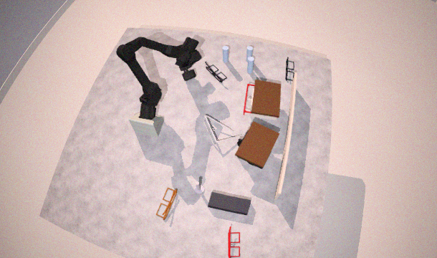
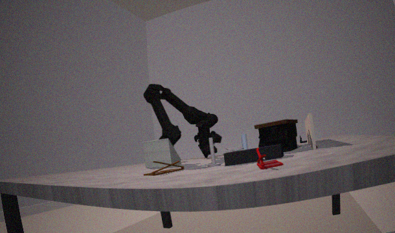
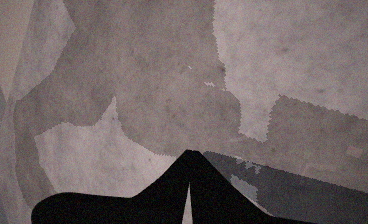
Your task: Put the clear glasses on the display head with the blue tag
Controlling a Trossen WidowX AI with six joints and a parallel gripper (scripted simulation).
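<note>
The post is 630 mm to the right of my gripper tip, 200 mm ahead of it and 20 mm above it. Round my gripper tip: pale panel 540 mm ahead, 330 mm to the right, 50 mm above; then black box 670 mm to the right, 330 mm ahead, 10 mm above.
</note>
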